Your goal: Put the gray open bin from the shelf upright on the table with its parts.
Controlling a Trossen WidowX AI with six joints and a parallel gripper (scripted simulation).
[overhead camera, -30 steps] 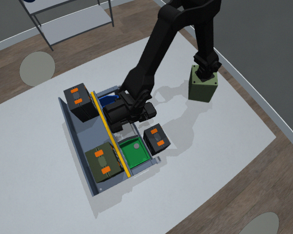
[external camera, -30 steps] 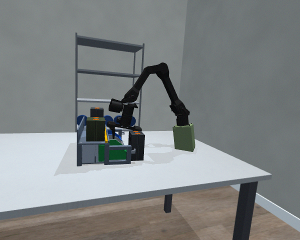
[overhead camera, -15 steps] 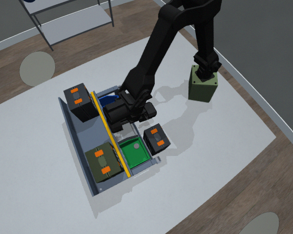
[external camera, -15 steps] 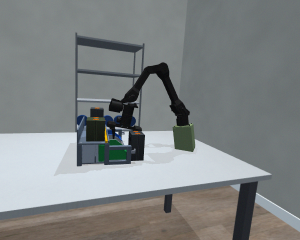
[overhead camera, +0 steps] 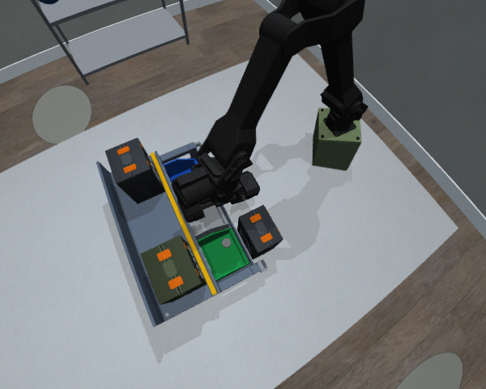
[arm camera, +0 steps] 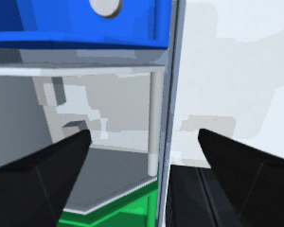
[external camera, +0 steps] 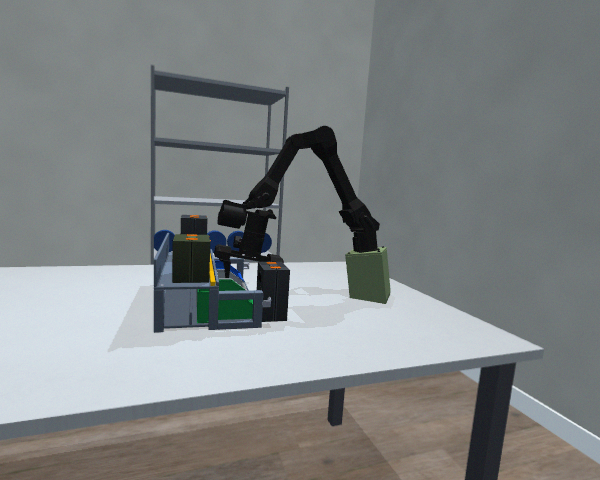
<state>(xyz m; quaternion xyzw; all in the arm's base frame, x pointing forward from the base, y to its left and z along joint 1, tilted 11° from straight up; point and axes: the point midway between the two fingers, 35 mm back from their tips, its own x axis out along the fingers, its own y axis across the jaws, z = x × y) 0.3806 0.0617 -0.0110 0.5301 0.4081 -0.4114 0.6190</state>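
My hand is 6 cm short of the gray open bin and 4 cm above it. Round my hand: yellow rail (10 cm ahead, 3 cm above, 1 cm to the left); then blue bin (11 cm to the right, 7 cm ahead, 4 cm below); then green bin (12 cm to the left, 5 cm ahead, 4 cm below).
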